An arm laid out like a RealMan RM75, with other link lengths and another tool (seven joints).
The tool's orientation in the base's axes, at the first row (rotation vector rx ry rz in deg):
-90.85, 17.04, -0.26
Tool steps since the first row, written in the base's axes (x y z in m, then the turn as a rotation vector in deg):
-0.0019, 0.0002, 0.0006, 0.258, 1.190, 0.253
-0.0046, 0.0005, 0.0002, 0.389, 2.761, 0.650
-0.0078, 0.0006, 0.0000, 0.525, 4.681, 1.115
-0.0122, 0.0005, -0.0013, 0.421, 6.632, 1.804
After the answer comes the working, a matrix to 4 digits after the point.
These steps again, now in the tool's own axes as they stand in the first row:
-0.0020, -0.0002, -0.0002, -0.025, -0.305, 1.205
-0.0046, 0.0007, -0.0004, -0.272, -0.730, 2.755
-0.0076, 0.0014, -0.0009, -0.593, -1.226, 4.645
-0.0116, 0.0035, -0.0017, -1.192, -1.898, 6.511

The tool's axes in the first row as the columns of a matrix, in the base's axes (rounded; the answer above uses it unrounded):
0.9646, -0.1861, 0.1871
-0.1917, -0.0071, 0.9814
-0.1813, -0.9825, -0.0425

